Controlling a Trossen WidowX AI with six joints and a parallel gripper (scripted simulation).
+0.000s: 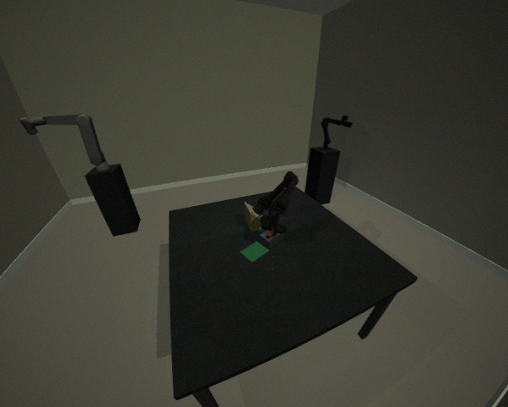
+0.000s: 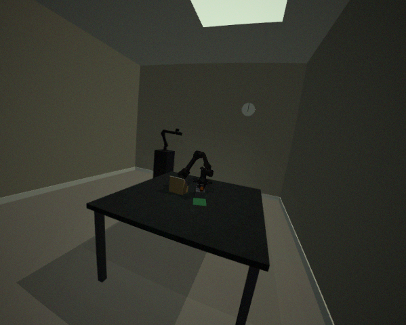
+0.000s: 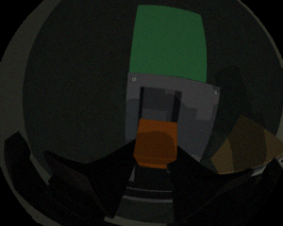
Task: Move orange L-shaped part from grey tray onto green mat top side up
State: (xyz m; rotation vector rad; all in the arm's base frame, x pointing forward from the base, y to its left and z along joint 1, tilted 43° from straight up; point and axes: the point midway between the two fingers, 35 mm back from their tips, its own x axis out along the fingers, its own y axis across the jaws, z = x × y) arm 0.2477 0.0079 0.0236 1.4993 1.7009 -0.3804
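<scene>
My gripper tip is now 40 mm short of the green mat, 140 mm to the left of it and 80 mm above it. Round my gripper tip: orange L-shaped part (30 mm behind, 30 mm to the left, 30 mm below).
</scene>
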